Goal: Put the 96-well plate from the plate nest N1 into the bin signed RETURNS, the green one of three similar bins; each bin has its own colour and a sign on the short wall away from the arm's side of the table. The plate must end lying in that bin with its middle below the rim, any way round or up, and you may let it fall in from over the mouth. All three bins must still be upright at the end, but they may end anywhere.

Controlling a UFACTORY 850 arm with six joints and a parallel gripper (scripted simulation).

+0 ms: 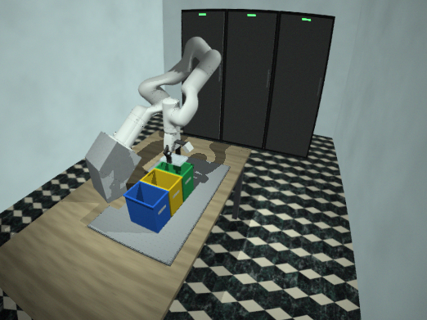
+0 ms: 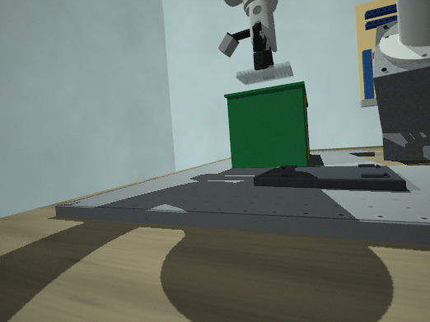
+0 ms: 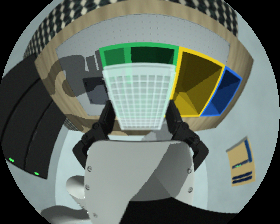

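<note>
The green bin is 150 mm below my hand. From my hand the other things lie so: blue bin 260 mm to the right, 150 mm below, 10 mm behind; clear 96-well plate 10 mm below; yellow bin 150 mm below, 130 mm to the right, 10 mm behind.
</note>
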